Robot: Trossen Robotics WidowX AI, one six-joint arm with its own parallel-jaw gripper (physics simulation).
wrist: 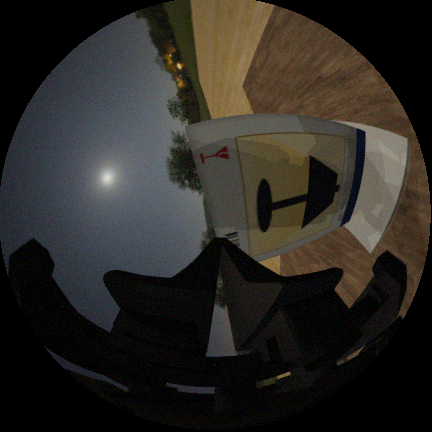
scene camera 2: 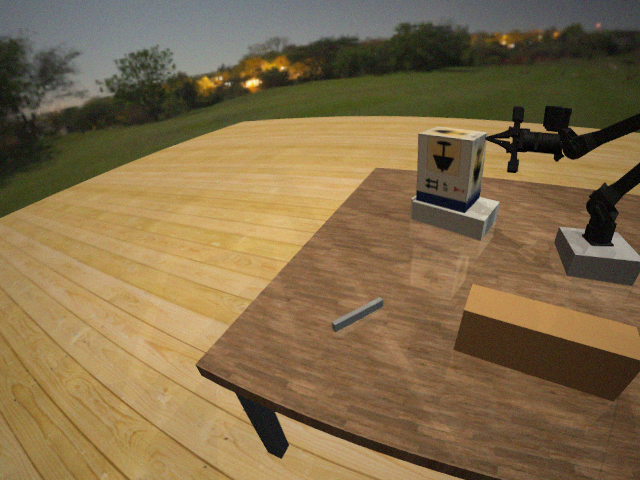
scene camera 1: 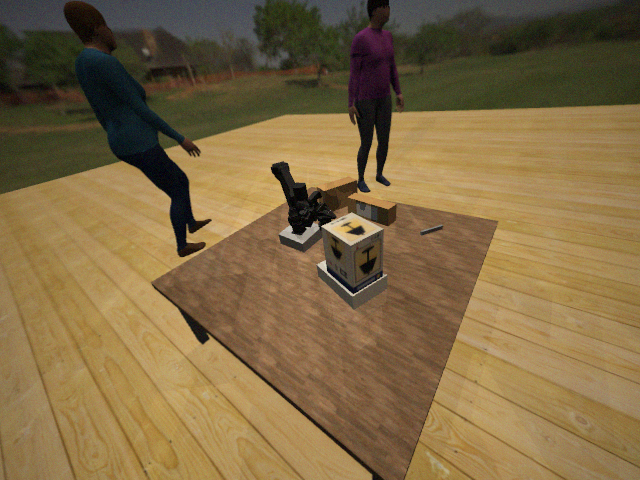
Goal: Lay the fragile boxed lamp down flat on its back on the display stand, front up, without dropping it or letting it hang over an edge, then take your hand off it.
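Seen in the pictures: gripper, fingertip midpoint: (wrist: 218, 242) (scene camera 2: 485, 138) (scene camera 1: 335, 217); arm's base, link origin: (scene camera 2: 597, 240) (scene camera 1: 299, 230).
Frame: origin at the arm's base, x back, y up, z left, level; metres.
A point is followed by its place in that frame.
The boxed lamp (scene camera 1: 353, 250) @(y 0.206, x -0.462, z -0.325 m) (scene camera 2: 449, 167) @(y 0.139, x -0.430, z -0.150 m) (wrist: 289, 185) @(y 0.159, x -0.330, z -0.200 m) is a white carton with yellow lamp pictures and a dark blue band at its foot. It stands upright on the low grey display stand (scene camera 1: 353, 296) @(y 0.007, x -0.460, z -0.347 m) (scene camera 2: 456, 221) @(y -0.025, x -0.397, z -0.113 m) (wrist: 379, 193) @(y 0.003, x -0.304, z -0.166 m) on the wooden table (scene camera 1: 294, 357) @(y -0.066, x -0.351, z -0.610 m) (scene camera 2: 390, 381) @(y -0.066, x -0.554, z 0.452 m). My gripper (scene camera 1: 327, 216) @(y 0.228, x -0.326, z -0.171 m) (scene camera 2: 490, 138) @(y 0.228, x -0.326, z -0.171 m) (wrist: 218, 242) @(y 0.228, x -0.326, z -0.171 m) is shut and empty. It points level at the upper part of the box's side that faces the arm. Its tip is very close to the box; I cannot tell if it touches.
Two brown cardboard boxes (scene camera 1: 337, 190) @(y 0.069, x -0.050, z 0.409 m) (scene camera 1: 371, 208) @(y 0.018, x -0.304, z 0.321 m) lie behind the arm; one shows in scene camera 2 (scene camera 2: 510, 329) @(y 0.031, x -0.356, z 0.388 m). A small grey bar (scene camera 1: 431, 230) @(y -0.053, x -0.642, z 0.291 m) (scene camera 2: 357, 313) @(y -0.045, x -0.642, z 0.306 m) lies on the table. Two people (scene camera 1: 372, 90) (scene camera 1: 132, 124) stand on the deck behind the table.
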